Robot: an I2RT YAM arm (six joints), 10 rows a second.
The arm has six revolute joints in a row. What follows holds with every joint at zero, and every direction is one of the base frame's. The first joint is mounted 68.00 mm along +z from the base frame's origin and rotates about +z. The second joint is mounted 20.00 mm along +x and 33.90 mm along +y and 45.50 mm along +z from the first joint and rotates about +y. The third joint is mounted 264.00 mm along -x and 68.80 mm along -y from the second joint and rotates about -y. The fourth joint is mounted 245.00 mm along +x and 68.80 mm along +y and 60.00 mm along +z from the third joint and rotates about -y. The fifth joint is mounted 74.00 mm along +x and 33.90 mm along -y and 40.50 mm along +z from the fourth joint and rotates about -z. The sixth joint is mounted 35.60 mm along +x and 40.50 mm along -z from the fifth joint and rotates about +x. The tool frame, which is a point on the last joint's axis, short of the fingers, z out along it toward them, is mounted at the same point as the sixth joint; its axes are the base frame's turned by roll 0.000, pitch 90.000 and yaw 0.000 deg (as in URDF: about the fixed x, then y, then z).
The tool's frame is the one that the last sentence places.
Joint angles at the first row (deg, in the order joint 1, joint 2, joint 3, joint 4, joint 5, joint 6):
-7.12, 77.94, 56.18, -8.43, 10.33, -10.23
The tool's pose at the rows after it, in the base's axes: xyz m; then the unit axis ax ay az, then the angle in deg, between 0 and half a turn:
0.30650, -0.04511, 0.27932, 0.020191, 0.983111, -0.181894, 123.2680
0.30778, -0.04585, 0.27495, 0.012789, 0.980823, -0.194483, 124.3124
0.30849, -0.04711, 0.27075, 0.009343, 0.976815, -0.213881, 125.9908
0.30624, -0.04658, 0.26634, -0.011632, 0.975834, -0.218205, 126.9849
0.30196, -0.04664, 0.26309, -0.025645, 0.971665, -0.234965, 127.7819
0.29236, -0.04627, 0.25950, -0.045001, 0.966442, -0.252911, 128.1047
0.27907, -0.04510, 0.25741, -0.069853, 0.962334, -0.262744, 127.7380
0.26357, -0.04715, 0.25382, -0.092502, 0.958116, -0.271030, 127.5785
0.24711, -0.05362, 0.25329, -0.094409, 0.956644, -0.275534, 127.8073
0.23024, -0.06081, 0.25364, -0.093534, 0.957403, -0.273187, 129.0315
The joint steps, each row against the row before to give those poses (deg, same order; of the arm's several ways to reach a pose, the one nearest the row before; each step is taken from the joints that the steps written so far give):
0.00, 0.34, -0.21, 0.30, 0.64, -0.83
0.00, 0.59, -0.32, 0.31, 0.95, -1.32
0.00, 0.58, -0.17, -0.24, 1.91, -1.33
0.00, -0.24, -0.96, 0.06, -0.41, -2.13
0.00, -0.79, -1.39, 0.56, 0.99, -2.20
-0.09, -2.13, -2.69, 1.16, 0.62, -2.84
-0.18, -3.25, -3.18, 0.94, -0.69, -2.94
-1.05, -3.68, -3.54, 0.69, -1.42, -3.09
-2.21, -3.88, -2.49, -1.12, -1.55, -1.59
-2.76, -3.77, -1.52, -3.22, -2.06, -1.35

